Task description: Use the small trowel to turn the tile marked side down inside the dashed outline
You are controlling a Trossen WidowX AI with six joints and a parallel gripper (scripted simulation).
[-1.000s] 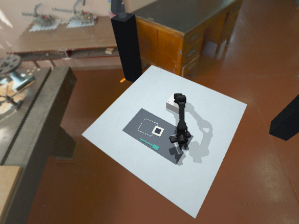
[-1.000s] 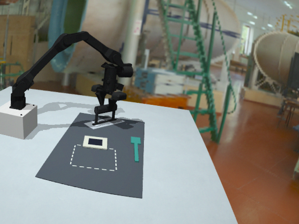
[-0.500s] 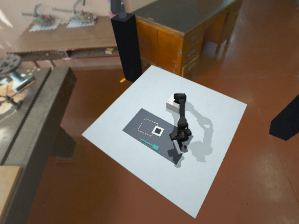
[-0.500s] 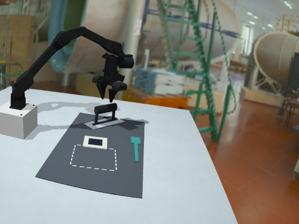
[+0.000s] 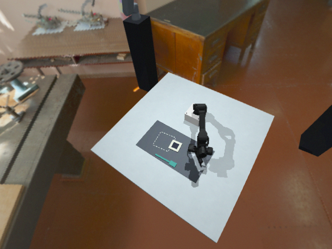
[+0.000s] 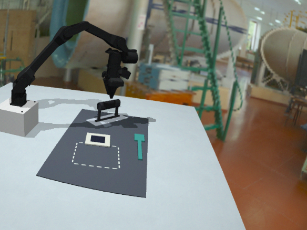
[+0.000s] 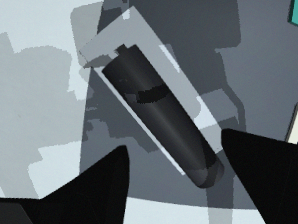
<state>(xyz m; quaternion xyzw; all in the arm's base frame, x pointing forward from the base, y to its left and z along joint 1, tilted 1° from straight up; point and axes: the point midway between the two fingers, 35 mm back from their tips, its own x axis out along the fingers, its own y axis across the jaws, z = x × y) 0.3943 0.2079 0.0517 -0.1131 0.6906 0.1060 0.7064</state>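
Now: the black-handled float 2 cm behind my gripper tip, 2 cm to the right of it and 7 cm below it. Also, from my gripper tip: dark mat: 24 cm to the right, 13 cm below; then teal trowel: 14 cm ahead, 22 cm to the right, 11 cm below; then tile: 2 cm behind, 24 cm to the right, 10 cm below.
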